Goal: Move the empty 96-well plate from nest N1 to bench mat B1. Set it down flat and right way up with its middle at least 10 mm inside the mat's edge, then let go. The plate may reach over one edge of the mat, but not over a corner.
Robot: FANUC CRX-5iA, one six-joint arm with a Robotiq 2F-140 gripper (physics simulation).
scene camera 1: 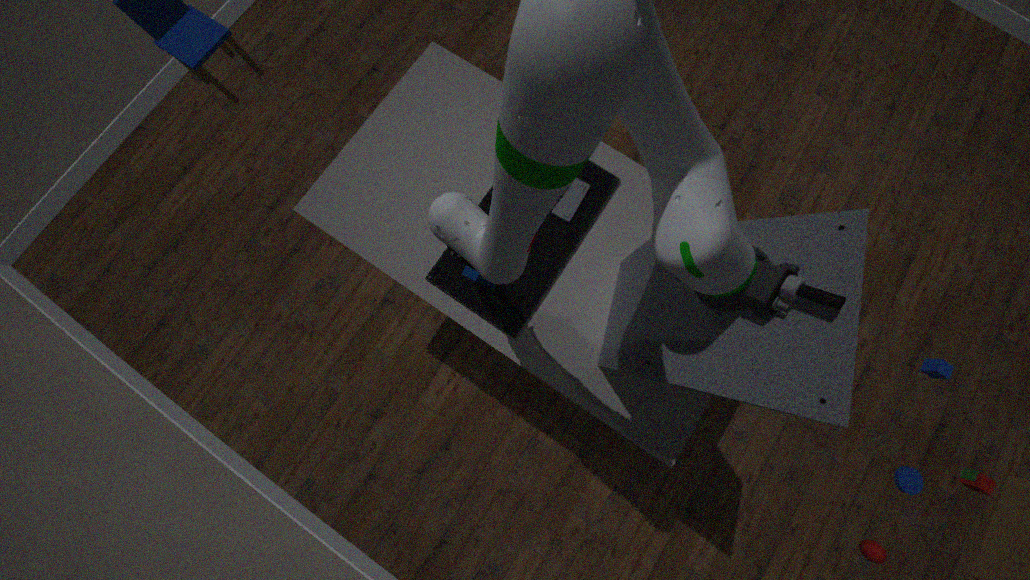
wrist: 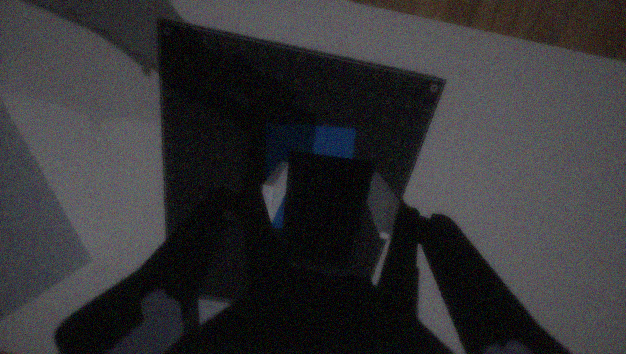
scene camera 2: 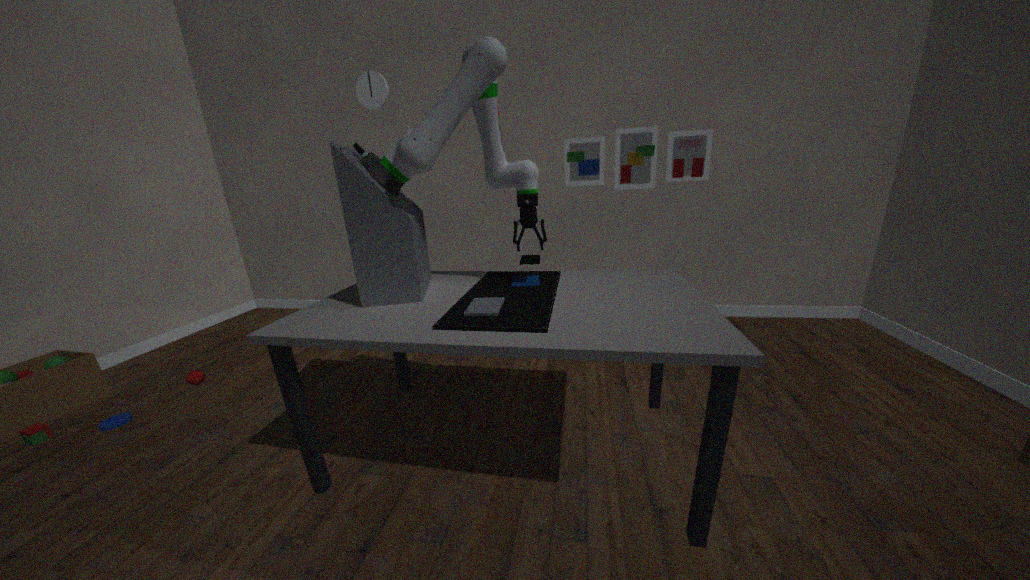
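Seen in the pictures: gripper, fingertip midpoint: point(wrist: 327, 180) point(scene camera 2: 530, 258); arm's base, origin of the base link: point(scene camera 1: 731, 277) point(scene camera 2: 382, 183).
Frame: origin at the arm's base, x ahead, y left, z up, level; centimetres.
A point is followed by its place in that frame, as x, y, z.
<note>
The black 96-well plate point(scene camera 2: 529, 259) {52.7, 25.2, -35.7} point(wrist: 327, 215) {52.6, 28.1, -36.2} is held roughly level between the pale fingertip pads of my gripper point(scene camera 2: 530, 250) {51.1, 31.7, -36.6} point(wrist: 327, 180) {51.1, 31.7, -36.6}, which is shut on it. It hangs above the table with a gap below it. The blue bench mat B1 point(scene camera 1: 470, 273) {51.0, 34.8, -46.1} point(scene camera 2: 526, 281) {50.7, 25.6, -46.0} point(wrist: 335, 141) {51.2, 34.5, -46.0} lies on the dark board, below the plate; in the wrist view the plate covers much of it. The light grey nest N1 point(scene camera 1: 571, 202) {43.6, -8.6, -45.0} point(scene camera 2: 485, 306) {47.8, -10.9, -45.1} stands empty nearer the front in scene view 2. In scene view 1 the arm hides the gripper and plate.
The black board point(scene camera 1: 524, 302) {30.5, 28.9, -46.2} point(scene camera 2: 529, 317) {65.8, -14.3, -46.2} point(wrist: 210, 100) {32.9, 33.1, -46.2} lies on the pale table point(scene camera 1: 403, 144) {105.2, 17.6, -47.6} point(scene camera 2: 627, 317) {96.4, -3.6, -47.6} point(wrist: 525, 150) {77.1, 43.5, -47.5}. The grey slanted pedestal point(scene camera 2: 385, 244) {6.9, -11.2, -22.9} stands left of the board in scene view 2. Small coloured objects lie on the floor.
</note>
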